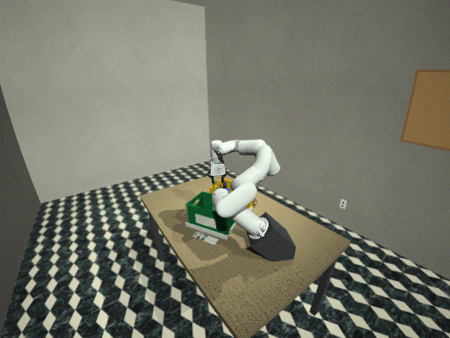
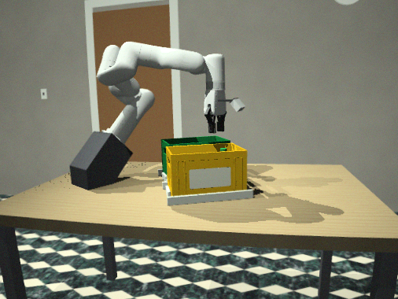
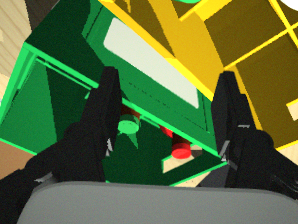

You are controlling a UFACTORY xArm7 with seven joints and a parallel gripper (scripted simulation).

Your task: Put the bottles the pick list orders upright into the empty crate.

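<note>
Right now the blue-capped bottle is 15 cm below my hand, 10 cm ahead of it and 9 cm to the right of it. The rest, counted from my hand: green-capped bottle 15 cm below, 12 cm behind, 6 cm to the left; then yellow crate 16 cm below, 11 cm to the right; then white-topped bottle 15 cm below, 14 cm to the right, 2 cm ahead.
</note>
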